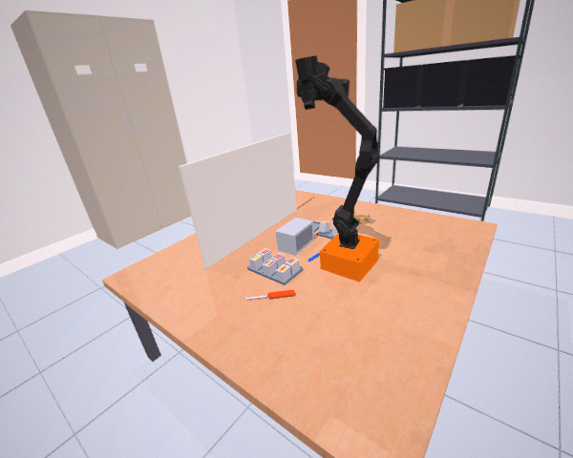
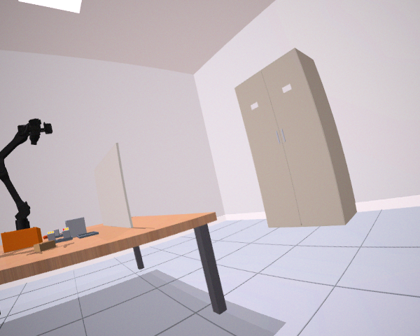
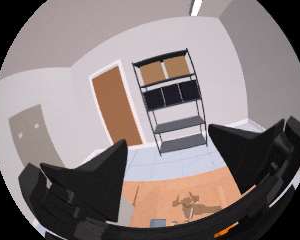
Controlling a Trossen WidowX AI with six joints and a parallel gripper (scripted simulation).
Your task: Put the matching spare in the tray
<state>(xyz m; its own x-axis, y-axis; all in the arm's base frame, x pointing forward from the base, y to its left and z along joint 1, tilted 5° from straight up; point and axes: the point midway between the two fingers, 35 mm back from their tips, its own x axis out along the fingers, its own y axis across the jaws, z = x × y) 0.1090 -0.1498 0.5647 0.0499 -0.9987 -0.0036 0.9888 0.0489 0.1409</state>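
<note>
My gripper tip is now 620 mm above the grey spare, 340 mm to the right of it and 130 mm short of it. Round my gripper tip: grey mounted unit (610 mm below, 150 mm ahead, 100 mm to the left); upright grey panel (440 mm below, 390 mm ahead, 70 mm to the left); blue pen (660 mm below, 130 mm to the left, 20 mm ahead).
</note>
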